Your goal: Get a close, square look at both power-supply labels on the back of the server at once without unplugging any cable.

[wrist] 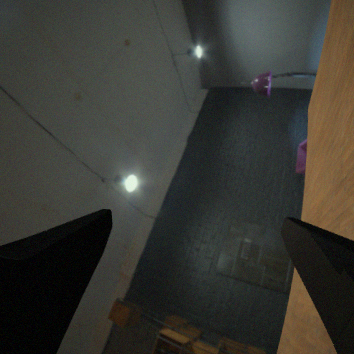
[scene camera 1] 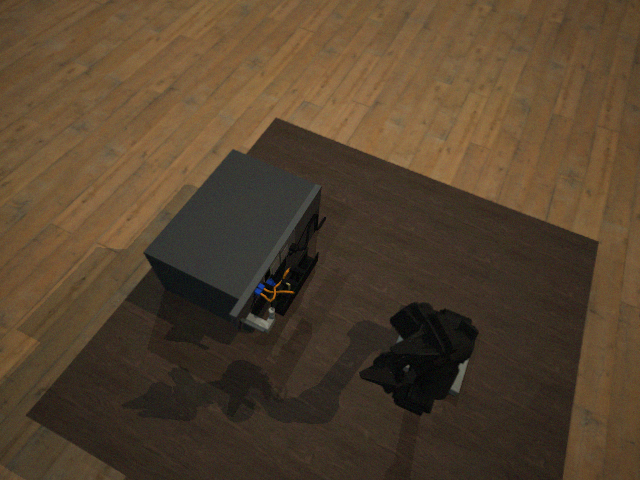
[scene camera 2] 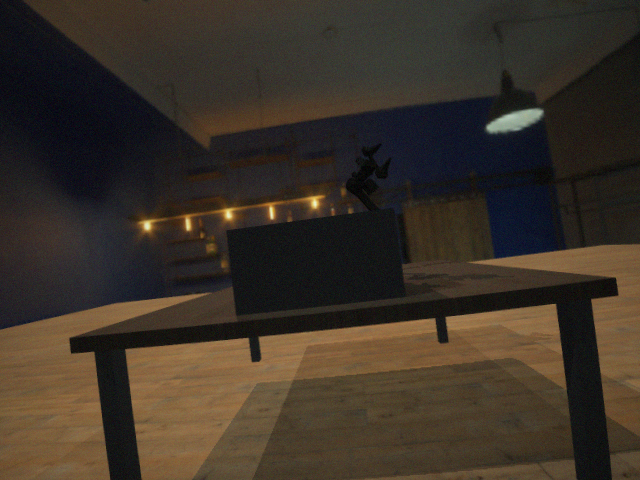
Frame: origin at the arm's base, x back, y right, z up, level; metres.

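Seen in the pictures: gripper, fingertip midpoint: [wrist: 198,222] [scene camera 1: 375,363] [scene camera 2: 386,150].
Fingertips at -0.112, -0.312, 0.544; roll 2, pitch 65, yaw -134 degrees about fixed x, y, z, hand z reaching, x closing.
A point is followed by its place in that frame, as x, y, z.
The server, a dark grey box [scene camera 1: 232,222] {-0.611, 0.014, 0.192} [scene camera 2: 315,263] {-0.765, 0.039, 0.076}, stands on the table. Its cabled back faces right in scene camera 1, seen at a steep slant. Orange cables [scene camera 1: 279,291] {-0.386, -0.129, 0.209} with blue plugs [scene camera 1: 260,289] {-0.441, -0.133, 0.179} show at its near end, and black cables [scene camera 1: 305,237] {-0.442, 0.152, 0.035} at its far end. The power-supply labels cannot be made out in any view. My gripper [scene camera 2: 384,153] {-0.112, -0.312, 0.544} [wrist: 198,222] {-0.112, -0.312, 0.544} is open and empty, raised well above the table and apart from the server. The wrist view faces the ceiling and a far wall; the server does not show there.
The black arm [scene camera 1: 434,351] {-0.038, -0.268, 0.578} stands over its pale base [scene camera 1: 459,379] {0.141, -0.064, -0.001}, across the table [scene camera 1: 439,232] {-0.041, 0.423, -0.034} [scene camera 2: 170,333] {-0.836, 0.402, -0.046} from the server's back. A light grey piece with a short upright peg [scene camera 1: 259,321] {-0.417, -0.192, 0.114} juts out at the server's near back corner. A hanging lamp [scene camera 2: 514,116] shows behind.
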